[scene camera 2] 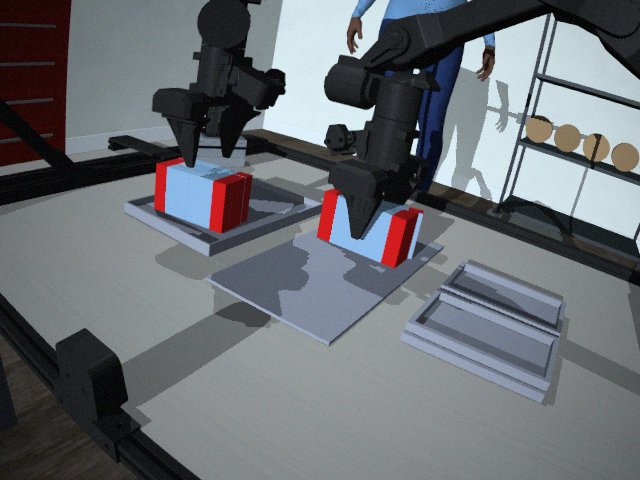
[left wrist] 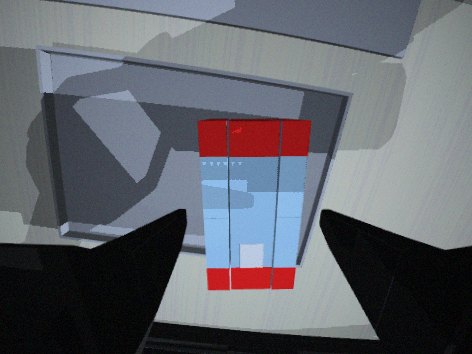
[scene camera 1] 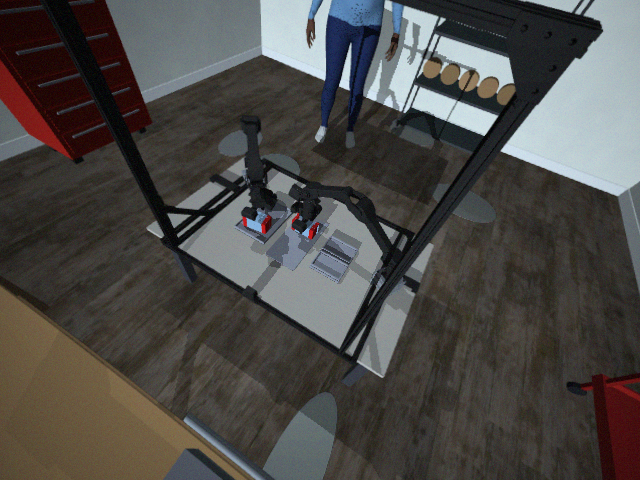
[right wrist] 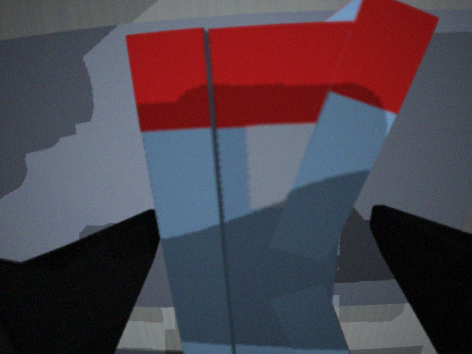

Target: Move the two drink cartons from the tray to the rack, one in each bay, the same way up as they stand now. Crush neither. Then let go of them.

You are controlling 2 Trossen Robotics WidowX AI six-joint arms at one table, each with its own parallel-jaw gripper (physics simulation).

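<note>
One blue carton with red ends stands in the tray. My left gripper is open around its top, with gaps at both sides in the left wrist view. The second carton stands on a flat grey panel; slanted red and blue pieces show along one long side. My right gripper is open astride it; its far finger is hidden in scene camera 2. The two-bay rack holds no carton.
The panel lies between the tray and the rack. The rack is at the right in scene camera 2. A black frame borders the table, with a black block at the near edge. The two arms are close side by side. A person stands behind the table.
</note>
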